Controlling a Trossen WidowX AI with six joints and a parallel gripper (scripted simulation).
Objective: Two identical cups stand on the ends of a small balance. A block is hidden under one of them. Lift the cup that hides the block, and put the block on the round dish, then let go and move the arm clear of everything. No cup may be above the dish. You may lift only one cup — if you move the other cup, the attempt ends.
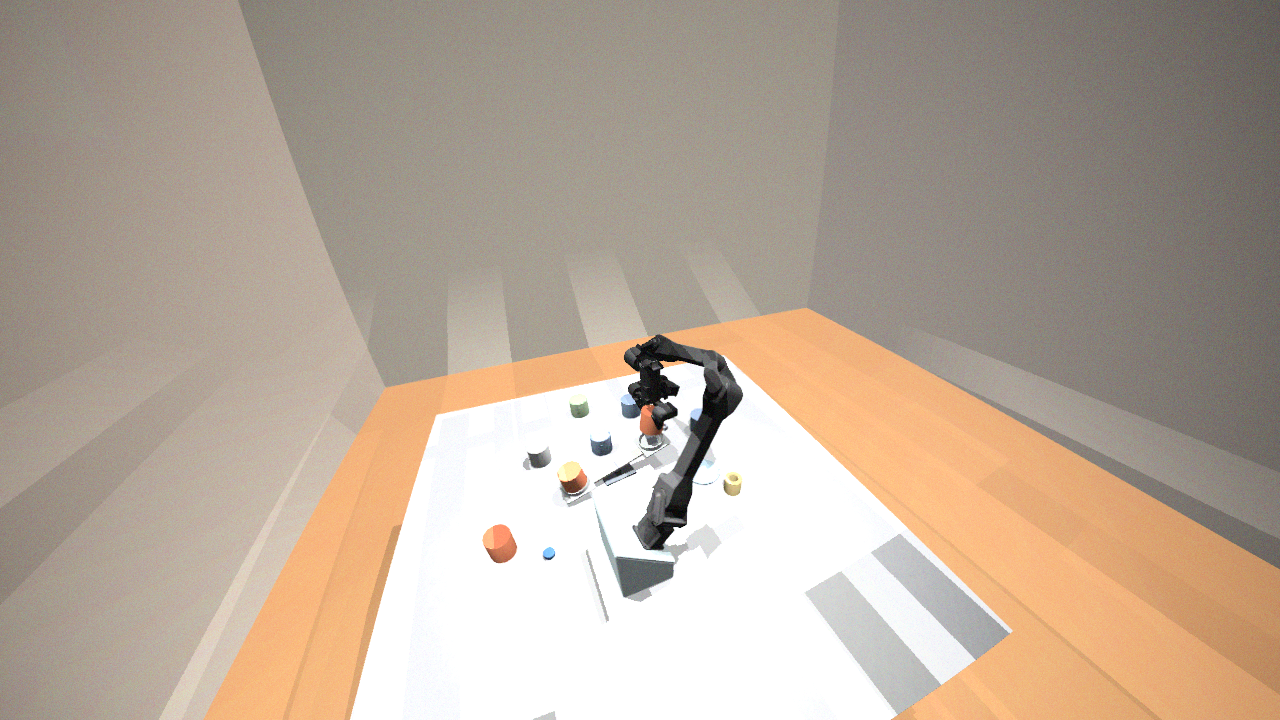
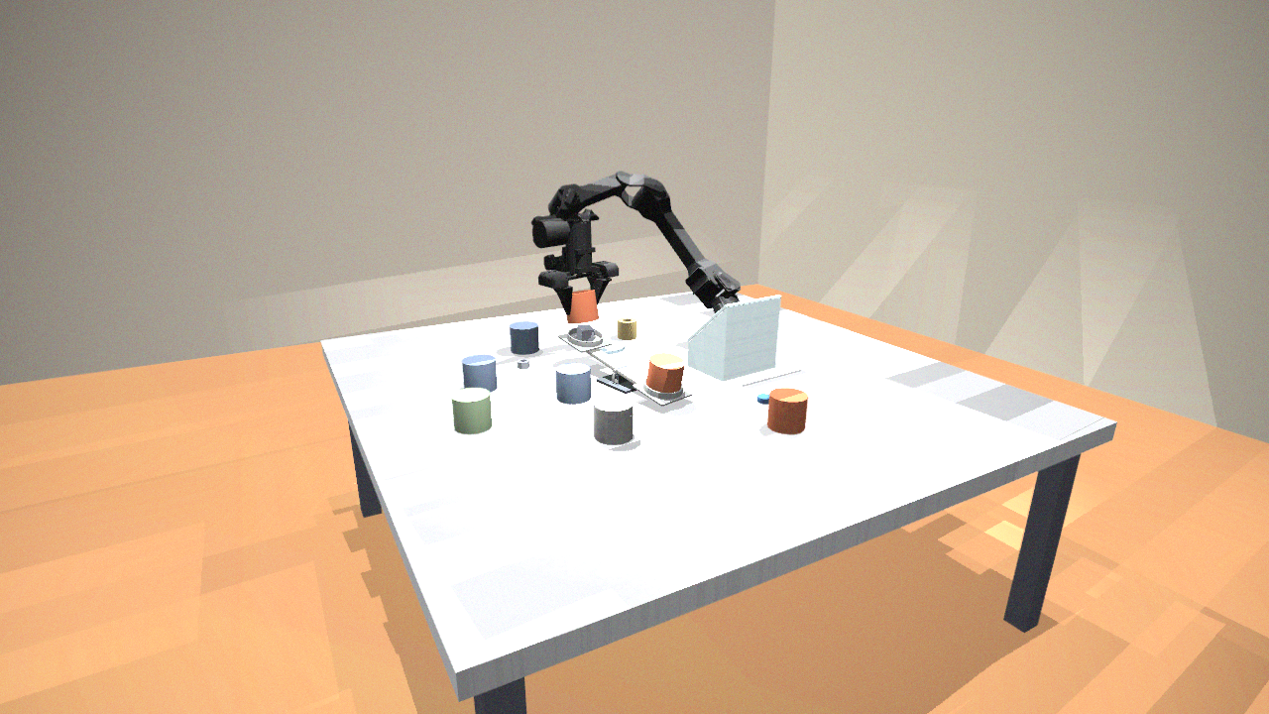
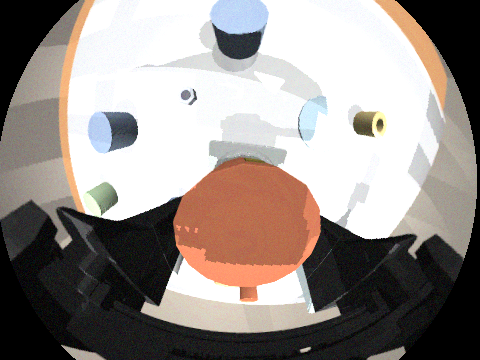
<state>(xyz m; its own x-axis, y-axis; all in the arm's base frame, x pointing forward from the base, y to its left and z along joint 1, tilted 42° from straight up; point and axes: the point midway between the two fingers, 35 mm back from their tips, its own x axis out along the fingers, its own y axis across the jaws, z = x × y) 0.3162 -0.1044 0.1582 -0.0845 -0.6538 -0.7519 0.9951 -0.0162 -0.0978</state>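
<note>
My gripper tip is 10 mm to the right of the grey block and 50 mm above it. The rest, counted from my gripper tip: balance (10 mm behind, 140 mm to the left, 100 mm below); then pale blue round dish (140 mm behind, 90 mm to the right, 130 mm below); then dark ring (100 mm ahead, 90 mm to the right, 130 mm below).
</note>
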